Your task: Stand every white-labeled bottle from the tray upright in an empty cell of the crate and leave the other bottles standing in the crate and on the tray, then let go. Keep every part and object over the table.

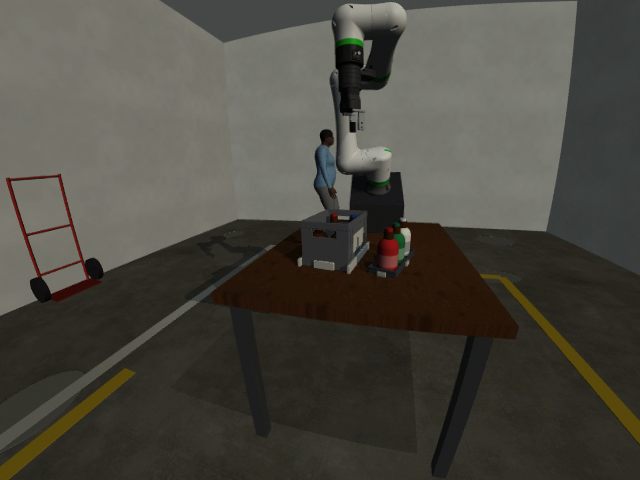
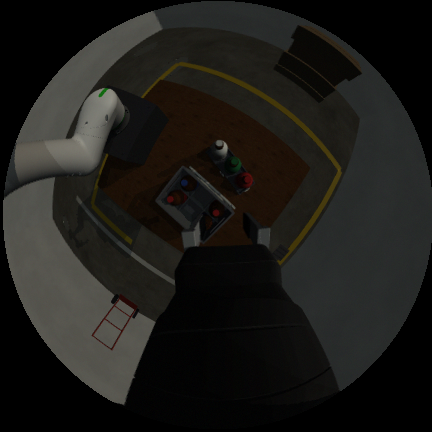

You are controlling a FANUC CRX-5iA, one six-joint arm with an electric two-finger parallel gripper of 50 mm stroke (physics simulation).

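Places are measured from the arm's base along level axes (x ahead, y left, z up), in metres.
Where they show: gripper, fingertip midpoint: [image 1: 356,131] [image 2: 223,220]; arm's base, link origin: [image 1: 377,187] [image 2: 114,119].
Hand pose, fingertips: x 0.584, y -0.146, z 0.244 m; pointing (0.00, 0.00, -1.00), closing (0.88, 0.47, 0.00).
Things, the pixels of their centre, and the offset from my fingertips. Level surfaces: height alone.
- white-labeled bottle, body centre: [image 1: 401,236] [image 2: 218,148] 0.103 m back, 0.193 m left, 0.404 m down
- tray, body centre: [image 1: 393,259] [image 2: 230,166] 0.023 m back, 0.149 m left, 0.474 m down
- red bottle, body centre: [image 1: 388,249] [image 2: 243,179] 0.058 m ahead, 0.111 m left, 0.404 m down
- grey crate, body centre: [image 1: 336,236] [image 2: 196,203] 0.091 m back, 0.076 m right, 0.399 m down
- blue-capped bottle, body centre: [image 2: 188,182] 0.162 m back, 0.007 m right, 0.401 m down
- wooden table, surface height: 0.487 m down
The white-labeled bottle [image 1: 405,240] [image 2: 219,149] stands upright on the tray [image 1: 393,272] [image 2: 227,176], at the end nearer the robot base. A green bottle [image 1: 398,249] [image 2: 233,164] and a red bottle [image 1: 388,254] [image 2: 244,180] stand beside it in a row. The grey crate [image 1: 321,253] [image 2: 215,190] stands next to the tray. It holds a blue-capped bottle [image 2: 186,183] and two red-capped bottles [image 2: 173,199] [image 2: 216,212]; its middle cells look empty. A finger partly hides one corner cell. My gripper [image 1: 356,122] [image 2: 223,220] is open and empty, high above the table.
The wooden table [image 1: 330,299] [image 2: 280,175] carries the crate and tray. The robot's dark pedestal [image 1: 377,209] [image 2: 142,132] stands at its far end. A person [image 1: 324,167] in light blue stands behind the table. A red hand truck [image 1: 49,228] [image 2: 113,324] is off to the side.
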